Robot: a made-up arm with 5 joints. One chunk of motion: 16 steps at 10 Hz.
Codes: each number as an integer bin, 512 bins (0 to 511) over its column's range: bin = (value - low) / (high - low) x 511, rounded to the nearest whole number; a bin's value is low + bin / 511 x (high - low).
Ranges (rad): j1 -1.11..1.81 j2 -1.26..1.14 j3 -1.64..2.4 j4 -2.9..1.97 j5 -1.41..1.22
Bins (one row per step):
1: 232 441 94 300 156
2: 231 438 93 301 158
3: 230 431 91 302 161
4: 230 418 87 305 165
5: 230 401 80 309 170
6: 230 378 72 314 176
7: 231 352 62 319 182
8: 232 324 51 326 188
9: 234 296 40 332 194
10: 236 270 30 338 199
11: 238 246 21 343 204
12: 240 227 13 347 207
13: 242 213 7 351 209
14: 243 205 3 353 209
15: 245 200 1 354 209
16: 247 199 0 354 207
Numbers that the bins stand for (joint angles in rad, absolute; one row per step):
1: 0.2157 0.8112 -0.8968 -0.0409 -0.6071
2: 0.2100 0.7971 -0.9047 -0.0314 -0.5968
3: 0.2043 0.7643 -0.9205 -0.0218 -0.5814
4: 0.2043 0.7032 -0.9522 0.0068 -0.5608
5: 0.2043 0.6234 -1.0075 0.0449 -0.5350
6: 0.2043 0.5153 -1.0708 0.0925 -0.5042
7: 0.2100 0.3932 -1.1498 0.1402 -0.4733
8: 0.2157 0.2617 -1.2368 0.2069 -0.4424
9: 0.2271 0.1302 -1.3238 0.2641 -0.4115
10: 0.2386 0.0081 -1.4028 0.3213 -0.3858
11: 0.2500 -0.1046 -1.4740 0.3689 -0.3601
12: 0.2614 -0.1939 -1.5372 0.4070 -0.3446
13: 0.2729 -0.2596 -1.5847 0.4451 -0.3343
14: 0.2786 -0.2972 -1.6163 0.4642 -0.3343
15: 0.2900 -0.3207 -1.6321 0.4737 -0.3343
16: 0.3014 -0.3254 -1.6400 0.4737 -0.3446

